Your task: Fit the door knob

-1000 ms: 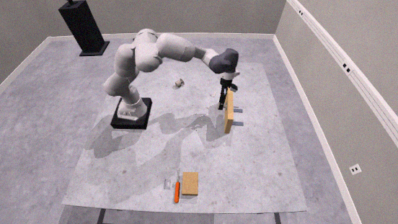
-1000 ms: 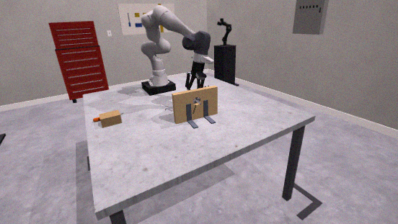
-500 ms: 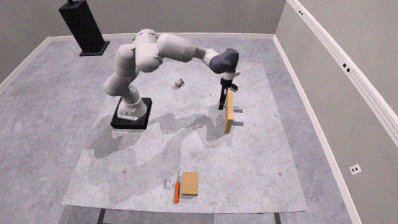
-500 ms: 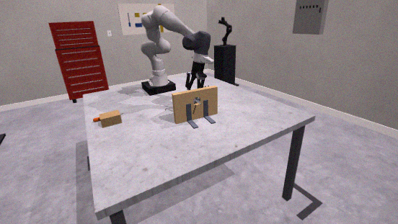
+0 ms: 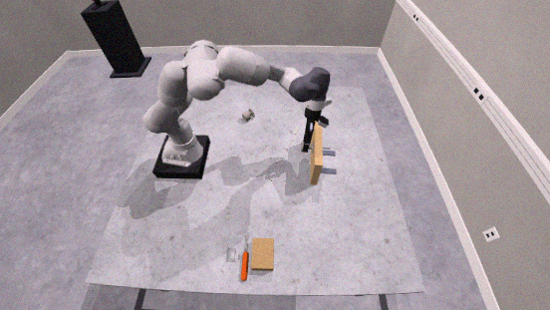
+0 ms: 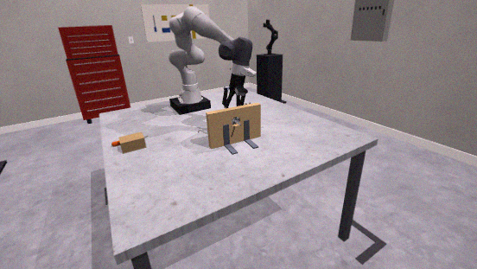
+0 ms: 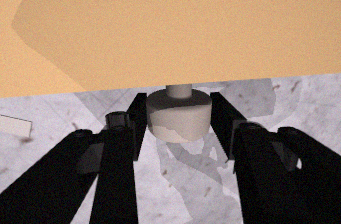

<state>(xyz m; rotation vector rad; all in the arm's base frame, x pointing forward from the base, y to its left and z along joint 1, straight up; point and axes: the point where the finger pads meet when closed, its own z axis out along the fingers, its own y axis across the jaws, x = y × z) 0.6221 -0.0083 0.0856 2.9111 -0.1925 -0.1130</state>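
My gripper is now 6 cm short of the latch socket, 1 cm to the left of it and 2 cm above it. The rest, counted from my hand: wooden block (22 cm behind, 50 cm to the right, 12 cm below); then upright wooden panel (6 cm ahead, 1 cm to the right, 4 cm below); then pale chip (3 cm behind, 21 cm to the left, 15 cm below).
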